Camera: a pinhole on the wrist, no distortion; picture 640 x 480 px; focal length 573.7 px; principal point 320.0 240.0 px. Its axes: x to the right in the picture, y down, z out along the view. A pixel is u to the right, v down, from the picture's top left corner.
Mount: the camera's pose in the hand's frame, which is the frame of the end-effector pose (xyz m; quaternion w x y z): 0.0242 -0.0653 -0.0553 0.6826 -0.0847 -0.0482 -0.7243
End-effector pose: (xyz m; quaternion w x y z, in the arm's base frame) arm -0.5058 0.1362 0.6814 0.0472 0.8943 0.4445 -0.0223
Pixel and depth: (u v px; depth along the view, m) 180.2 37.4 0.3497
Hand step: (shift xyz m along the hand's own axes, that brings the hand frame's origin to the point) -0.0744 0.0910 0.2774
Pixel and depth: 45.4 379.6 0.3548
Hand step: 0.1396 0.1615 0.2568
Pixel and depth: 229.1 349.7 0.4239
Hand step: 0.1327 0.0740 0.3442
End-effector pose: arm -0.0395 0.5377 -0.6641 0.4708 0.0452 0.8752 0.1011
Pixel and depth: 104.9 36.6 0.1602
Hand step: -0.0201 0.0269 0.0931
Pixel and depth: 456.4 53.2 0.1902
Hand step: -0.0292 -0.0704 0.1426
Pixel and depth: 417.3 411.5 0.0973
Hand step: 0.0578 -0.0653 0.0419
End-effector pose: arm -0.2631 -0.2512 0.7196 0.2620 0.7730 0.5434 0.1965
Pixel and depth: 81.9 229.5 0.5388
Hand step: 0.0571 0.2545 0.4316
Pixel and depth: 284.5 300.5 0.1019
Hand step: 0.0410 -0.0409 0.0430
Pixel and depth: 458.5 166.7 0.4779
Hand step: -0.0157 -0.0859 0.4381
